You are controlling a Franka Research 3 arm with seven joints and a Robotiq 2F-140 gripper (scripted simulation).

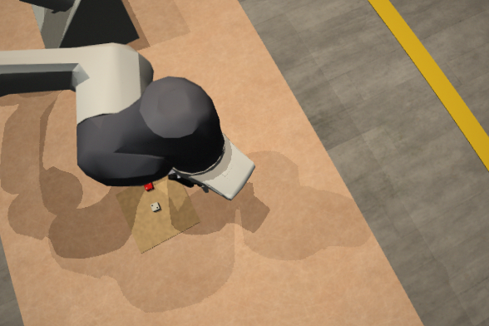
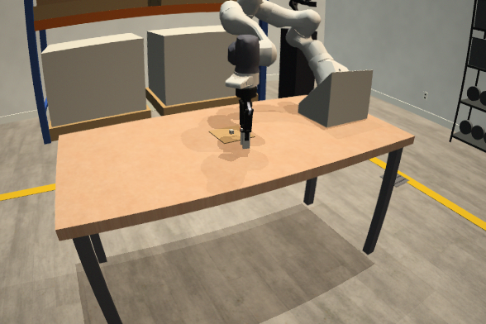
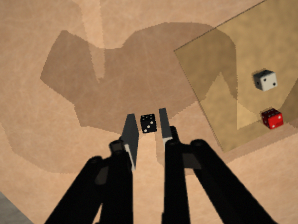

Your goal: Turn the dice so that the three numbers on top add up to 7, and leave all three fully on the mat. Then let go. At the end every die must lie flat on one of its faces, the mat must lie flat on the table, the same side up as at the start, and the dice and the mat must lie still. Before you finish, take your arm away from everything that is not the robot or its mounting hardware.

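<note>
Right now the black die is 3 cm below my hand. From my hand the other things lie so: red die 6 cm behind, 12 cm to the right, 2 cm below; then tan mat 2 cm behind, 13 cm to the right, 3 cm below; then white die 2 cm behind, 13 cm to the right, 2 cm below.
</note>
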